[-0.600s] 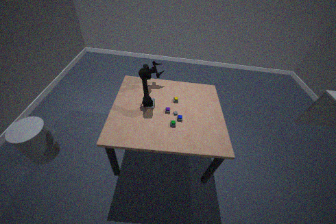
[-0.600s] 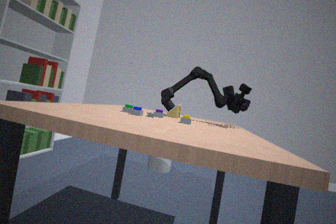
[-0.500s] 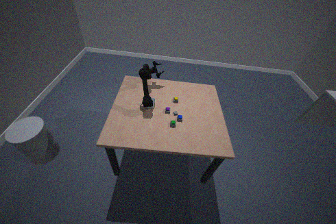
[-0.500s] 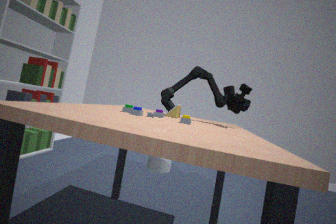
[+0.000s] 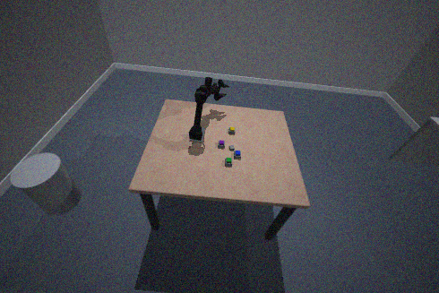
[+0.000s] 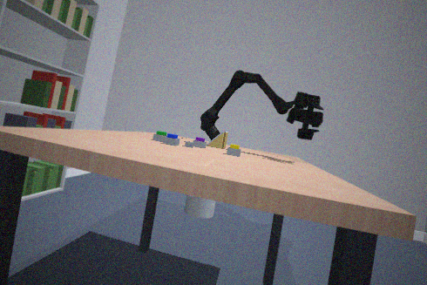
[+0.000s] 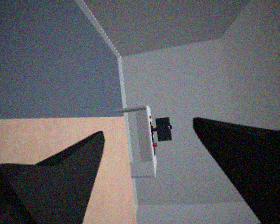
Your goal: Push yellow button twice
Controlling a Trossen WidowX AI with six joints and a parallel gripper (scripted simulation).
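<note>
The yellow button lies 30 cm to the right of my gripper tip, 15 cm below it and 10 cm ahead of it. The rest, counted from my gripper tip: purple button (46 cm to the right, 16 cm below, 4 cm ahead); then grey block (47 cm to the right, 18 cm below, 12 cm ahead); then blue button (53 cm to the right, 17 cm ahead, 15 cm below).
</note>
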